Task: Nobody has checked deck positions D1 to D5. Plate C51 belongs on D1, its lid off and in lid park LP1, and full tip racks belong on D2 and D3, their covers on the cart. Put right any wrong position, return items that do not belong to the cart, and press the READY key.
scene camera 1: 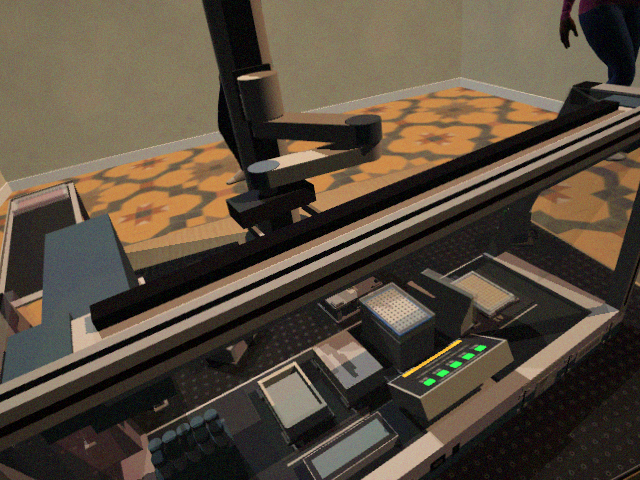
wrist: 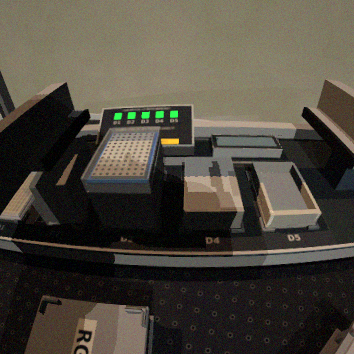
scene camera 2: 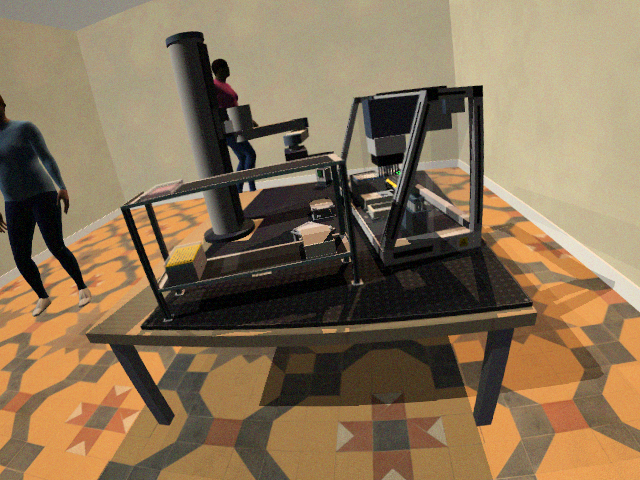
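Pixels of known places: gripper, fingertip midpoint: (wrist: 196,91); arm's base, origin of the base link: (scene camera 2: 230,232).
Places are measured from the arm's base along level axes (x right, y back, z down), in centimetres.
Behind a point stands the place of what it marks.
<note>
My gripper (scene camera 1: 283,221) (wrist: 196,91) {x 2.5, y -55.3, z -29.5 cm} is open and empty, outside the deck's near edge. In the wrist view its fingers frame the deck. A pale plate (scene camera 1: 483,291) (wrist: 19,200) lies at the D1 end; its name is unreadable and I cannot tell whether it is lidded. A tall dark box with a dotted top and blue rim (scene camera 1: 397,308) (wrist: 125,156) stands on what looks like D3; a clear cover seems to be over it. A dark, slanted piece (scene camera 1: 447,299) {x -20.7, y -68.9, z -15.0 cm} (wrist: 57,192) {x -17.6, y -59.9, z -13.6 cm} stands around D2. The panel has green lights above D1 to D5 and a yellow key (scene camera 1: 431,358) (wrist: 170,141) {x -6.5, y -79.0, z -11.2 cm}, its label unreadable.
A block (scene camera 1: 348,361) {x 2.4, y -71.4, z -10.6 cm} (wrist: 210,192) {x 2.8, y -67.5, z -10.6 cm} stands on D4, an open tray (scene camera 1: 293,395) {x 14.2, y -71.4, z -6.9 cm} (wrist: 285,187) {x 15.6, y -74.2, z -7.7 cm} on D5. The RG stand (wrist: 57,327) {x -11.5, y -45.0, z -6.3 cm} lies before the deck. The cart (scene camera 2: 144,258) {x 69.5, y -6.6, z -21.7 cm} holds a yellow-topped rack (scene camera 2: 183,258) {x 64.3, y -15.2, z -18.3 cm}, a box (scene camera 2: 317,242) {x 55.8, y -51.3, z -15.4 cm} and a clear flat item (scene camera 2: 162,189) {x 63.5, y -15.0, z -37.9 cm}.
</note>
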